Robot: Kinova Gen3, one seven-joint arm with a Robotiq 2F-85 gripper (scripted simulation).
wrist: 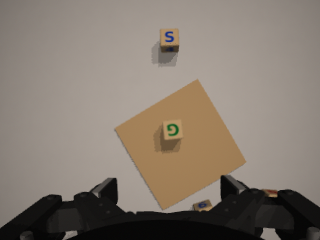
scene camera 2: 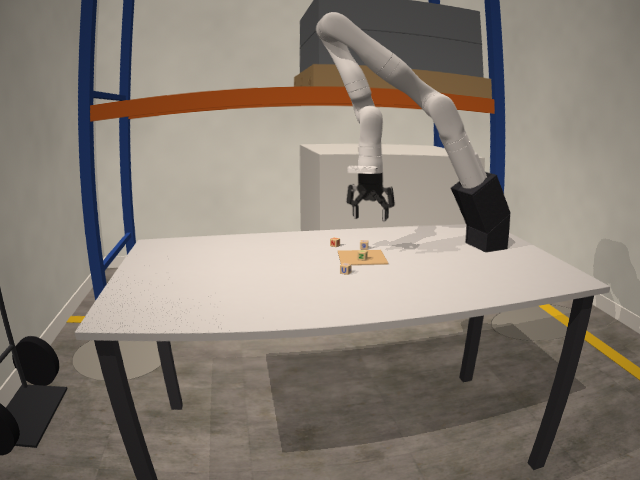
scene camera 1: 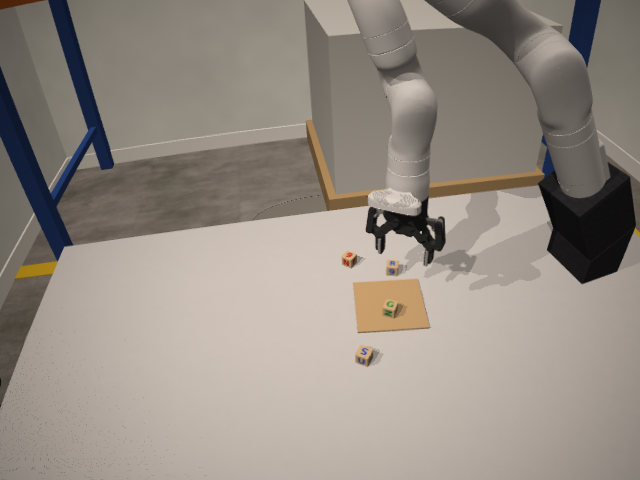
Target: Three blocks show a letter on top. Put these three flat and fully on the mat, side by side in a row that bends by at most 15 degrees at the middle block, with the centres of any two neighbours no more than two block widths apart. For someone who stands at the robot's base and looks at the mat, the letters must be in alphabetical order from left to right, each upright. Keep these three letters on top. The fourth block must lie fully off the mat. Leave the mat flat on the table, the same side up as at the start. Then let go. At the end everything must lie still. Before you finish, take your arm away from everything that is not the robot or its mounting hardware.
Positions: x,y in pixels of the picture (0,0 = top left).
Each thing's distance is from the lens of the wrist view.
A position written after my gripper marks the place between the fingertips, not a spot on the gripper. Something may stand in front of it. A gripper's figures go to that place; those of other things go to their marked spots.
my gripper [wrist: 168,188]: 16 cm
tan mat [wrist: 173,169]: 27 cm
